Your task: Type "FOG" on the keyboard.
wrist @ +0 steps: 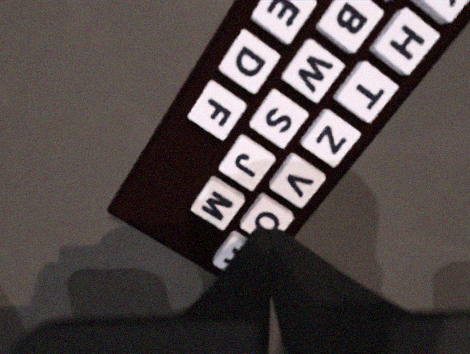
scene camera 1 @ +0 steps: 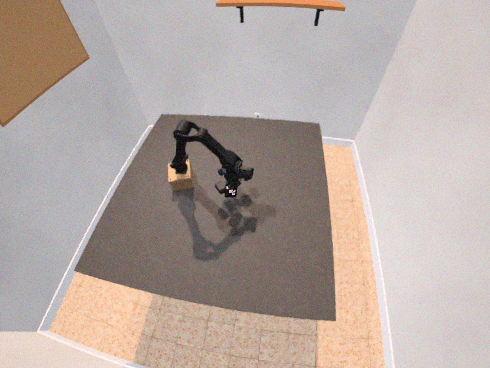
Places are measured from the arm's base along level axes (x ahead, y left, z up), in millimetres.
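Pixels of known places: gripper, fingertip midpoint: (wrist: 266, 241) (scene camera 1: 233, 189); arm's base at its link origin: (scene camera 1: 181, 169).
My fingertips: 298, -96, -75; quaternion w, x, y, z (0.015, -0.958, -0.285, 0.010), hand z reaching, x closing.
Ahead of a thing's pixels: the offset from my fingertips to its middle, as dx, dy, dz. Level surfaces: height alone.
The dark keyboard {-15, +66, -20} (scene camera 1: 230, 195) (wrist: 160, 170) with white letter keys lies slanted on the dark table top, partly hidden by the arm in the scene view. In the wrist view the O key {+0, +2, -14} (wrist: 268, 216) is near the keyboard's lower end, and the F key {-35, +26, -14} (wrist: 217, 110) is further up, near the left edge. The G key does not show in the wrist view. My gripper (scene camera 1: 231, 185) (wrist: 266, 241) is shut and empty. Its tips cover the lower edge of the O key in the wrist view; whether they touch it cannot be told.
In the wrist view the M key {-18, -2, -14} (wrist: 218, 203), J key {-18, +16, -14} (wrist: 247, 162) and V key {+1, +20, -14} (wrist: 298, 180) lie around the O key. A partly hidden key {-1, -17, -14} (wrist: 229, 251) is beside the fingers. The arm's wooden base block (scene camera 1: 180, 180) stands on the table top {dz -28} (scene camera 1: 290, 260).
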